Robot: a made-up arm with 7 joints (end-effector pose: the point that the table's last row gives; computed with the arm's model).
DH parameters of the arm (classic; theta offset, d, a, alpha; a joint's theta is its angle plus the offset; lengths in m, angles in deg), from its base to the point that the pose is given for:
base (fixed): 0 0.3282 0.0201 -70
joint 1: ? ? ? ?
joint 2: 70 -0.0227 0.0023 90
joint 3: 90 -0.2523 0.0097 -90
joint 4: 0 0.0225 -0.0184 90
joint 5: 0 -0.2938 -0.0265 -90
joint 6: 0 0.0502 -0.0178 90
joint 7: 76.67 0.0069 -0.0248 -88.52
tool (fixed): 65.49 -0.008 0 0
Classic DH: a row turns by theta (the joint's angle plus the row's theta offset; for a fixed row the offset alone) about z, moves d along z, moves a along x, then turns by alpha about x.
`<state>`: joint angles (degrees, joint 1 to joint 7).
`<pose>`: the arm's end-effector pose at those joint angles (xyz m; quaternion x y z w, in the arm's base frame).
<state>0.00 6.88 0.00 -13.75 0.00 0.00 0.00</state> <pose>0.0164 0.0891 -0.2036 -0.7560 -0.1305 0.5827 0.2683</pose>
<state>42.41 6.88 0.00 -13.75 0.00 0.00 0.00</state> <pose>-0.3402 0.0408 -0.0709 -0.4906 -0.1240 0.8334 0.2224</pose>
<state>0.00 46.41 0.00 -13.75 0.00 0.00 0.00</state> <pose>0.0164 0.4054 -0.0113 -0.6207 -0.3198 0.5042 0.5081</pose>
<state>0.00 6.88 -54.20 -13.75 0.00 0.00 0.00</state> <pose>0.0464 0.0545 -0.2078 -0.7002 0.2404 0.4386 0.5095</pose>
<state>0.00 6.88 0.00 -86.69 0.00 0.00 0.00</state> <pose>0.2902 0.0632 0.0110 -0.9611 -0.2094 0.0034 0.1802</pose>
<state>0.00 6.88 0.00 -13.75 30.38 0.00 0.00</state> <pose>0.0102 0.0648 -0.2081 -0.7311 -0.2888 0.6152 0.0606</pose>
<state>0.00 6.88 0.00 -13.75 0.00 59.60 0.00</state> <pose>0.0272 0.0875 -0.1905 -0.3607 -0.0259 0.8946 0.2625</pose>
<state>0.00 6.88 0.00 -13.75 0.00 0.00 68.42</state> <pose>0.0386 0.1067 -0.1960 0.6284 0.4575 -0.5953 0.2036</pose>
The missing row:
joint 1: -90 -0.0176 0.0112 -90
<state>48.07 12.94 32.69 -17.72 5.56 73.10 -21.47</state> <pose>-0.3683 0.0943 0.0041 0.0025 0.0360 -0.9934 0.1093</pose>
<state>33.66 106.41 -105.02 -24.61 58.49 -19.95 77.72</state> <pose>-0.0425 0.5106 0.4366 -0.3727 -0.5117 0.5838 0.5083</pose>
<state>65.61 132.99 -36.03 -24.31 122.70 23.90 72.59</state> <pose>0.1816 0.4612 0.5292 -0.4746 -0.8687 0.1013 0.0994</pose>
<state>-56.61 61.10 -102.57 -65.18 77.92 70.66 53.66</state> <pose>0.3828 0.1786 0.0542 -0.4904 -0.3847 0.7276 0.2864</pose>
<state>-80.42 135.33 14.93 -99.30 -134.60 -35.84 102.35</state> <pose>-0.0821 0.0038 0.6194 0.0355 -0.6426 -0.2468 0.7245</pose>
